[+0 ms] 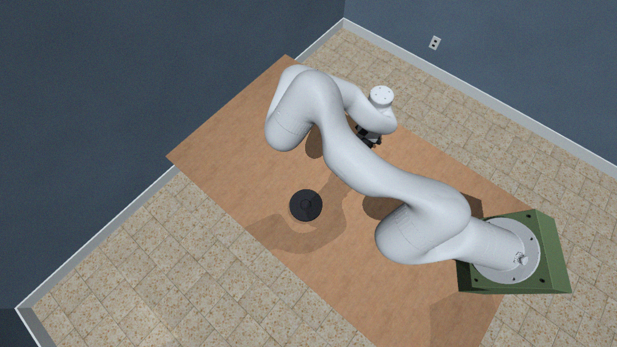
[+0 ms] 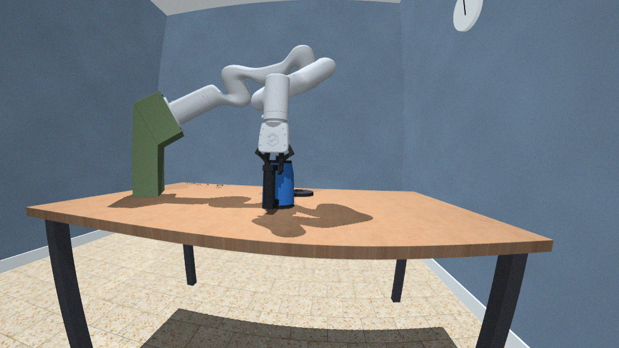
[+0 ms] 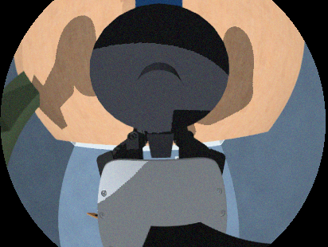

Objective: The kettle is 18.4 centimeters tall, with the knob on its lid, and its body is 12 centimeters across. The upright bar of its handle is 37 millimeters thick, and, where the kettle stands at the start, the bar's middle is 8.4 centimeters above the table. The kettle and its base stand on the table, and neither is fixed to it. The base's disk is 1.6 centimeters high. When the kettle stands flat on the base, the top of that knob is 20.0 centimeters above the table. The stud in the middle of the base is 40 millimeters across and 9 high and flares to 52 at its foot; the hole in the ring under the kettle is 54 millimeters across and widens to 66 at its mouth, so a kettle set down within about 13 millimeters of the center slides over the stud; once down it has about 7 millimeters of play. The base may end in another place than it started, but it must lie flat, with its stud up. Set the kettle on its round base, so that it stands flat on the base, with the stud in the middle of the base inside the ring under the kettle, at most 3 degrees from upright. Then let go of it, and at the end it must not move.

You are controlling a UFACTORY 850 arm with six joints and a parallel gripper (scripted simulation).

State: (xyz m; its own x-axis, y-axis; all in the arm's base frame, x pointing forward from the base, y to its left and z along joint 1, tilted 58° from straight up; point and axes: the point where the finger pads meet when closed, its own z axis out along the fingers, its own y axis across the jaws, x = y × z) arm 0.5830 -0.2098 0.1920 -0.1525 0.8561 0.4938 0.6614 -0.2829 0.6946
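Now: the blue kettle 1 cm behind my hand, 3 cm to the left of it and 5 cm below it. The rest, counted from my hand: black round base: 5 cm behind, 37 cm to the left, 13 cm below.
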